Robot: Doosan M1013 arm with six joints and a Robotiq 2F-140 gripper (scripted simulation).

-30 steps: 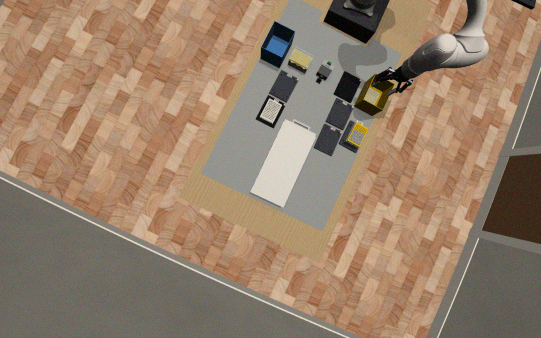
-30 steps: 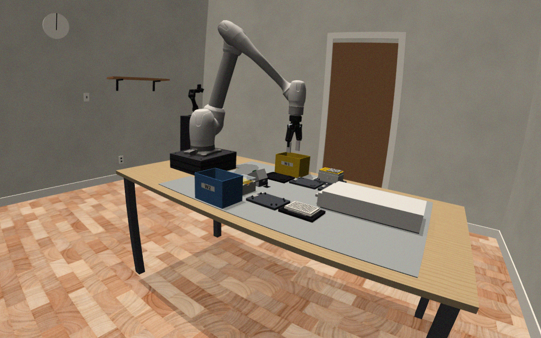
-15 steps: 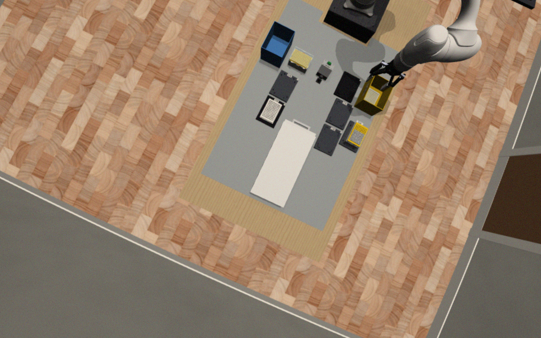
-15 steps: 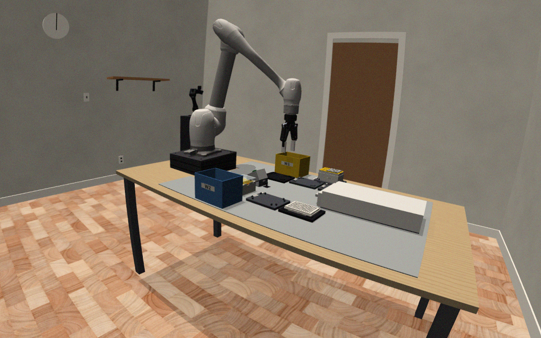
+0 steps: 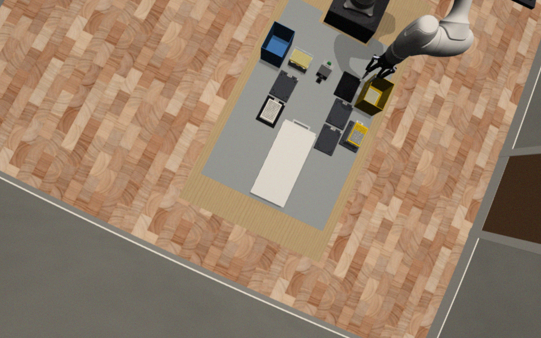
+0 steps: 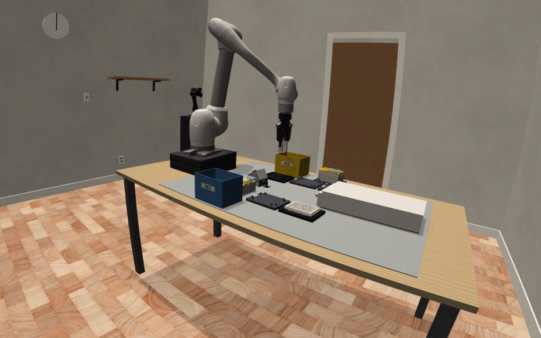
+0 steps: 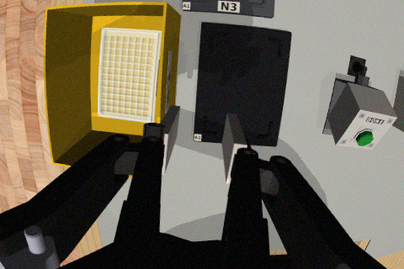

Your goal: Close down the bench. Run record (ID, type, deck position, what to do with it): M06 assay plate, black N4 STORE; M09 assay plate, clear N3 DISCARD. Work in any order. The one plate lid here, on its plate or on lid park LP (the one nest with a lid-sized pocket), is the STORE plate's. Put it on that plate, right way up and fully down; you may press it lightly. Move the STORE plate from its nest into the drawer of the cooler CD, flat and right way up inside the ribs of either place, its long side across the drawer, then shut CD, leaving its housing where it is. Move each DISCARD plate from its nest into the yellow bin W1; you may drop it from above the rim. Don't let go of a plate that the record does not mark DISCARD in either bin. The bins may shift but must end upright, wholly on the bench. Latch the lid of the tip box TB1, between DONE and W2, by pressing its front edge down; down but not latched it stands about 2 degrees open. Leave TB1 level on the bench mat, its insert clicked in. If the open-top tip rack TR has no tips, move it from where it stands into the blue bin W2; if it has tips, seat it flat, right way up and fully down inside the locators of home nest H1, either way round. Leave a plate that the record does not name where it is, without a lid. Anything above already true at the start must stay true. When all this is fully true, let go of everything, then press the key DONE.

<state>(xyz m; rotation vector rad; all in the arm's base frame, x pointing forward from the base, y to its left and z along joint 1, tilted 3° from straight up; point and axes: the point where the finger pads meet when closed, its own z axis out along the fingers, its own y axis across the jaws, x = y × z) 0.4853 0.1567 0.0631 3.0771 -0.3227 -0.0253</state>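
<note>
My hand is 4 cm past the done key box, 22 cm to the left of it and 13 cm above it. From my hand the other things lie so: black lid park (5 cm to the right, 17 cm below); then nest N3 (18 cm ahead, 5 cm to the right, 17 cm below); then yellow bin W1 (3 cm ahead, 10 cm to the left, 14 cm below).
</note>
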